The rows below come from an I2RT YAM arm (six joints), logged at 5 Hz.
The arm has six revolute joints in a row. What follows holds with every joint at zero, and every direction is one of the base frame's.
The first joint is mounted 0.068 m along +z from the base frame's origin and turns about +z.
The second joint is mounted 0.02 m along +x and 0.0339 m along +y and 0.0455 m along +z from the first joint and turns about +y.
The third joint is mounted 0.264 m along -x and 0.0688 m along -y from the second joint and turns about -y.
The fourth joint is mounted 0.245 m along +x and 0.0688 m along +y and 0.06 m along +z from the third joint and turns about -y.
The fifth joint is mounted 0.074 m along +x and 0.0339 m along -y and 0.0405 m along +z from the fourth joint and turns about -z.
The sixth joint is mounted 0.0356 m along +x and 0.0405 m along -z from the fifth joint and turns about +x.
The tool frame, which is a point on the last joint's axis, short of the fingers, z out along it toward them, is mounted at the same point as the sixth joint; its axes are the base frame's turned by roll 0, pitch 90 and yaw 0 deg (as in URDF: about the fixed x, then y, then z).
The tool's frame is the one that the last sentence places.
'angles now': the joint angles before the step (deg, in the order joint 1, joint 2, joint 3, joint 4, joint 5, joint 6). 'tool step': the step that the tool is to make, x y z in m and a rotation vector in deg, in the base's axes. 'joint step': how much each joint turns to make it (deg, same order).
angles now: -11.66 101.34 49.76 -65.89 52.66 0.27
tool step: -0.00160 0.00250 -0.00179 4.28 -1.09 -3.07
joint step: 0.00 0.00 0.00 -0.58 -5.33 1.03
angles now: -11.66 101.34 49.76 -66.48 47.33 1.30
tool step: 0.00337 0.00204 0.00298 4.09 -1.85 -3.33
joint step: 0.07 0.00 1.46 -1.40 -5.46 1.32
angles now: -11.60 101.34 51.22 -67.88 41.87 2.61
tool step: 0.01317 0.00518 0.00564 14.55 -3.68 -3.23
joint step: 0.03 0.00 3.56 -0.30 -14.89 -4.52
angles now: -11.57 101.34 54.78 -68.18 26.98 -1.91
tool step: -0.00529 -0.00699 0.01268 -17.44 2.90 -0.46
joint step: 0.00 0.00 0.92 -6.23 15.52 10.36
